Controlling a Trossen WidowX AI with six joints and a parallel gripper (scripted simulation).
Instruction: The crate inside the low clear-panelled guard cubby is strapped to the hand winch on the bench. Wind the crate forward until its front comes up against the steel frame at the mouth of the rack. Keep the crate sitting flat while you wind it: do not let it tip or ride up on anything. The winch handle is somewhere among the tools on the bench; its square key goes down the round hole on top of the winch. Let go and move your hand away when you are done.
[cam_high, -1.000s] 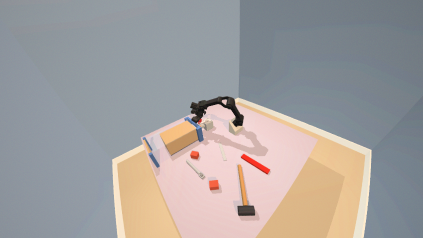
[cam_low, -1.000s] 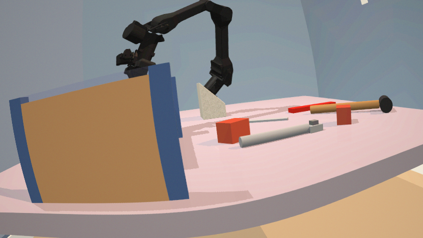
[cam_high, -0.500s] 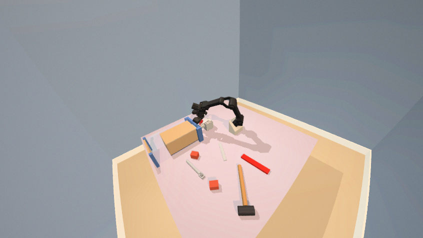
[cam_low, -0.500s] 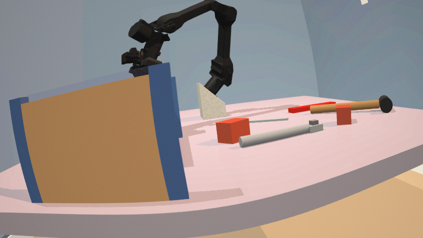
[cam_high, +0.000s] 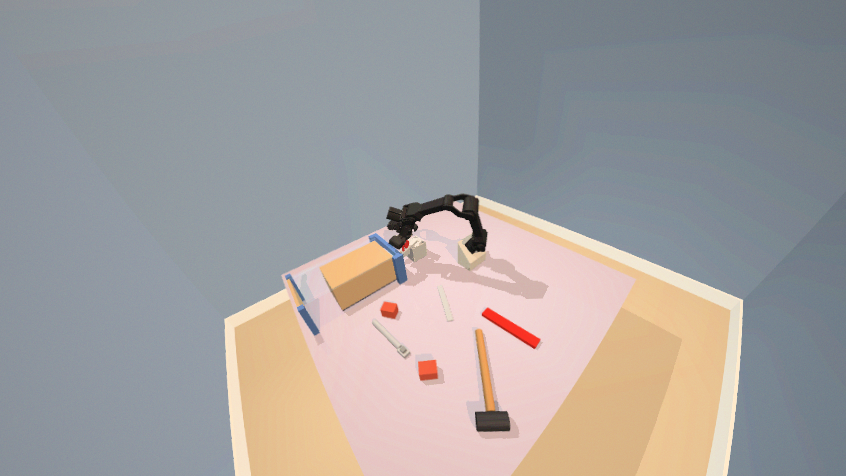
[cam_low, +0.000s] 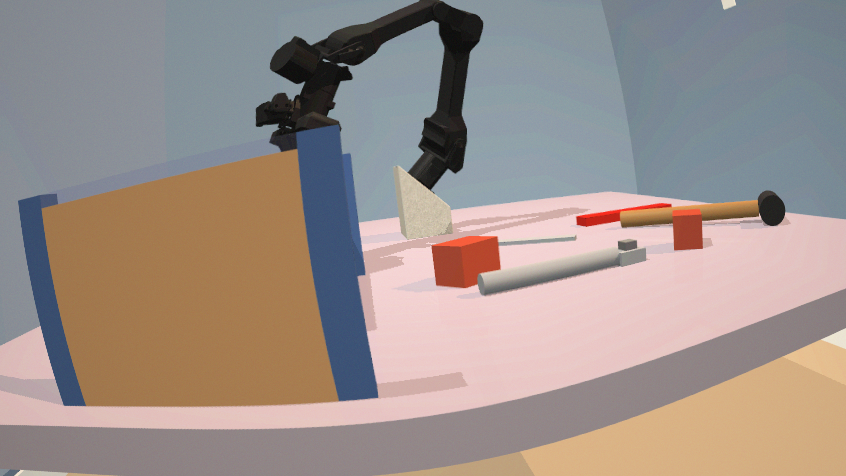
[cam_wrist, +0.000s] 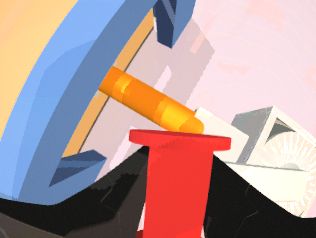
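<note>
Right now the pale crank arm is 4 cm behind my gripper tip, 1 cm to the left of it and 3 cm below it. Round my gripper tip: red knob (1 cm behind, 2 cm to the left); pale winch (12 cm behind, 1 cm to the right, 10 cm below); blue frame (6 cm ahead, 3 cm to the right, 3 cm below).
</note>
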